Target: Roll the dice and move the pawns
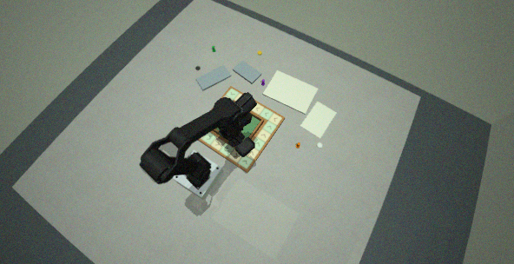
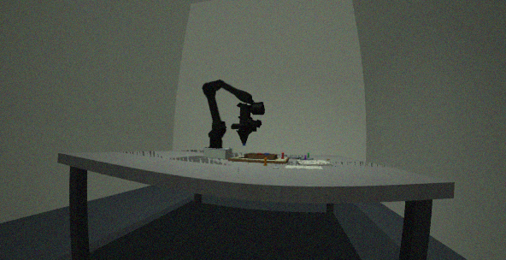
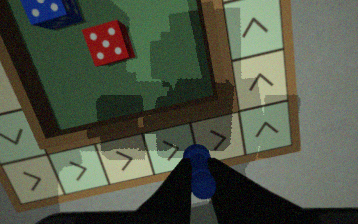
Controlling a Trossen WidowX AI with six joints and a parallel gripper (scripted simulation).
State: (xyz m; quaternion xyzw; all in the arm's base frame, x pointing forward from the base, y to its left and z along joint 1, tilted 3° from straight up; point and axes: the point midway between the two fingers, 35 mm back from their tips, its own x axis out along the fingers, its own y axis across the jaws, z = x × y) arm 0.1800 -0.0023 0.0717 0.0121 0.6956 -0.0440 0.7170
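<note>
Now: the green tray 80 mm ahead of my gripper tip, 60 mm to the left of it and 80 mm below it. Also, from my gripper tip: red pawn 190 mm ahead, 100 mm to the left, 60 mm below; then blue pawn 10 mm above; then orange pawn 180 mm ahead, 180 mm to the right, 70 mm below.
</note>
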